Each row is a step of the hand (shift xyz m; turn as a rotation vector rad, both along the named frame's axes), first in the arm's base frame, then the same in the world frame.
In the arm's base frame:
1: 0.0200 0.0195 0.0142 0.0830 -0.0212 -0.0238
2: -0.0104 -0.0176 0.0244 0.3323 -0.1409 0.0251
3: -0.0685 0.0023 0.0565 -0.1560 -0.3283 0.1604
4: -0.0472 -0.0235 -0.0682 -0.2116 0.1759 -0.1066
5: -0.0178 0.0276 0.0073 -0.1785 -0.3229 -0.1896
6: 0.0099 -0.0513 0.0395 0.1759 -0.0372 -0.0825
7: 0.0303 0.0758 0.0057 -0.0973 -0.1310 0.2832
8: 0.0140 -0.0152 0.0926 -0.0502 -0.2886 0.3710
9: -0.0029 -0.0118 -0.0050 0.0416 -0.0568 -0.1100
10: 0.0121 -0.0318 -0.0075 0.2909 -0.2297 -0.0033
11: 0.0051 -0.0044 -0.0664 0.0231 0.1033 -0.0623
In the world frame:
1: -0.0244 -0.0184 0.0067 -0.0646 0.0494 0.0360
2: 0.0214 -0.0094 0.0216 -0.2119 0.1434 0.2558
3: 0.0666 -0.0586 0.0034 0.3201 0.0530 0.2293
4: 0.0410 0.0552 -0.0520 0.0783 -0.0781 -0.2736
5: 0.0029 -0.0267 -0.0202 0.2807 0.3053 -0.0112
6: 0.0229 0.0051 0.0611 -0.1458 0.1237 0.0508
7: -0.0622 -0.0453 -0.0279 0.1929 -0.1498 0.2173
8: 0.0103 -0.0563 0.0757 0.2437 -0.1055 0.3911
9: 0.0075 0.0105 0.0025 -0.0255 0.1269 -0.0177
10: 0.0040 0.0283 0.0199 -0.1375 0.2113 0.2717
11: -0.0129 0.0533 -0.0380 -0.0803 -0.0136 -0.0919

